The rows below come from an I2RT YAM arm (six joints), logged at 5 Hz.
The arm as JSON. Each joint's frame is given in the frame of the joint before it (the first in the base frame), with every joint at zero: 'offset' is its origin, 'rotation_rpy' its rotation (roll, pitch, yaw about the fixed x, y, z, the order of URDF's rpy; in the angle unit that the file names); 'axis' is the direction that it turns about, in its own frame. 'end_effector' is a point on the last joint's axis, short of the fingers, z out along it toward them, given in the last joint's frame.
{
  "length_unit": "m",
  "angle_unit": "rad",
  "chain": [
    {
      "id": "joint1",
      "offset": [
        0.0,
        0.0,
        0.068
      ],
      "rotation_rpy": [
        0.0,
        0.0,
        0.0
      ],
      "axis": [
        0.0,
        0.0,
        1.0
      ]
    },
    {
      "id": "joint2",
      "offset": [
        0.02,
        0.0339,
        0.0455
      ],
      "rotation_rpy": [
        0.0,
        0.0,
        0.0
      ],
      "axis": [
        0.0,
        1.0,
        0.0
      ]
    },
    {
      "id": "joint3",
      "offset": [
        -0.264,
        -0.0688,
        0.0
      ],
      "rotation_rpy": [
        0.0,
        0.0,
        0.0
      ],
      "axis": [
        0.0,
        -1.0,
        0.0
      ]
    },
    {
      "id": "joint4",
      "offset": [
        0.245,
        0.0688,
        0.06
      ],
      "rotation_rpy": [
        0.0,
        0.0,
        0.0
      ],
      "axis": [
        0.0,
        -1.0,
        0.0
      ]
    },
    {
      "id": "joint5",
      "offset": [
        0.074,
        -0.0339,
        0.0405
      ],
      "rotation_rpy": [
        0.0,
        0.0,
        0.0
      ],
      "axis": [
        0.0,
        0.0,
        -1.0
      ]
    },
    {
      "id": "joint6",
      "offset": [
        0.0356,
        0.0,
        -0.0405
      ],
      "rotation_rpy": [
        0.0,
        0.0,
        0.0
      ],
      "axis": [
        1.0,
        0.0,
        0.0
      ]
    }
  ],
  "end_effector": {
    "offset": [
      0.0,
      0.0,
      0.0
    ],
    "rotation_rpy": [
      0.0,
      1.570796,
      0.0
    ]
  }
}
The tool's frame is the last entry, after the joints.
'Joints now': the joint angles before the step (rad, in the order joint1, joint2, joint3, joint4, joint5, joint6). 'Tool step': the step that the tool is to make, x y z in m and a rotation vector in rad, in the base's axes. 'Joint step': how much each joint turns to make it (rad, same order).
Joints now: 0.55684, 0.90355, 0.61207, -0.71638, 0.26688, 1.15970
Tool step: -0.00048, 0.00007, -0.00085, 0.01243, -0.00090, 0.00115
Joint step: 0.00000, -0.00463, -0.00613, 0.00764, -0.00912, 0.00459
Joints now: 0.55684, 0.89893, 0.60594, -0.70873, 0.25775, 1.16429
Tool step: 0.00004, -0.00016, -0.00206, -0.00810, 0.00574, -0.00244
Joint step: 0.00000, 0.00456, -0.00462, 0.00002, 0.00455, 0.00000
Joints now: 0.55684, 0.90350, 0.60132, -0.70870, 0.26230, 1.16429
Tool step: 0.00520, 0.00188, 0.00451, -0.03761, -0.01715, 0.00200
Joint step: 0.00000, 0.02605, 0.02590, 0.00156, 0.03365, -0.02444
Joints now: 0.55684, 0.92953, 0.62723, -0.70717, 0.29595, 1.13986
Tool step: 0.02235, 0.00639, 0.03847, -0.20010, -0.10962, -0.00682
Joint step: 0.00001, 0.09185, 0.17318, -0.04445, 0.19461, -0.12874
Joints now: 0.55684, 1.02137, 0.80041, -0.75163, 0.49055, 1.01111
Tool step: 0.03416, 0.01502, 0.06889, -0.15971, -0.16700, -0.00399
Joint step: -0.00002, 0.13351, 0.29444, -0.01377, 0.17810, -0.16262
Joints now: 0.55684, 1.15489, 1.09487, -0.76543, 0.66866, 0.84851
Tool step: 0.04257, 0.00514, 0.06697, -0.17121, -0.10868, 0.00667
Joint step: -0.05818, 0.16264, 0.32019, 0.01836, 0.08903, -0.25606
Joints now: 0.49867, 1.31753, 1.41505, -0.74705, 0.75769, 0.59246
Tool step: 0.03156, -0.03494, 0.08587, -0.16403, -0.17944, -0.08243
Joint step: -0.15612, 0.11197, 0.33733, 0.10108, 0.04018, -0.32508
